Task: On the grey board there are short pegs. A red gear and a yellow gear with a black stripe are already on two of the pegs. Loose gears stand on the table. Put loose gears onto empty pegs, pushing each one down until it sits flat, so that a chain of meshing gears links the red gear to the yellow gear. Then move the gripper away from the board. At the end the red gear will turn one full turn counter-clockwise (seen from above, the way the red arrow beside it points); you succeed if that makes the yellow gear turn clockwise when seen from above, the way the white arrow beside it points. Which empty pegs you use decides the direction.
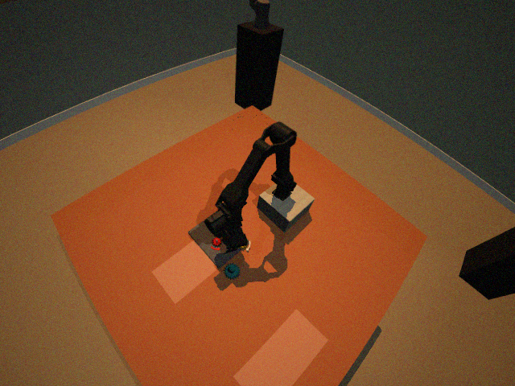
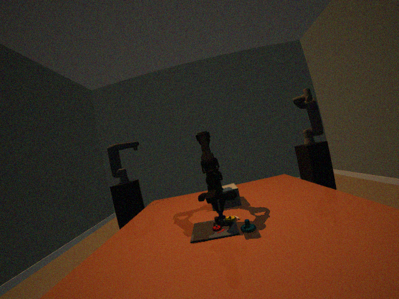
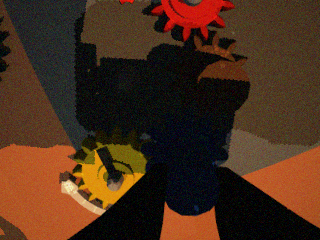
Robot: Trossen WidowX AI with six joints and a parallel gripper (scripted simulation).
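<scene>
My gripper tip is now 20 mm short of the orange-brown gear, 20 mm to the left of it and 30 mm above it. From my gripper tip the other things lie so: blue gear: 10 mm below; yellow gear: 10 mm behind, 40 mm to the left, 40 mm below; grey board: 40 mm ahead, 40 mm to the right, 50 mm below.
</scene>
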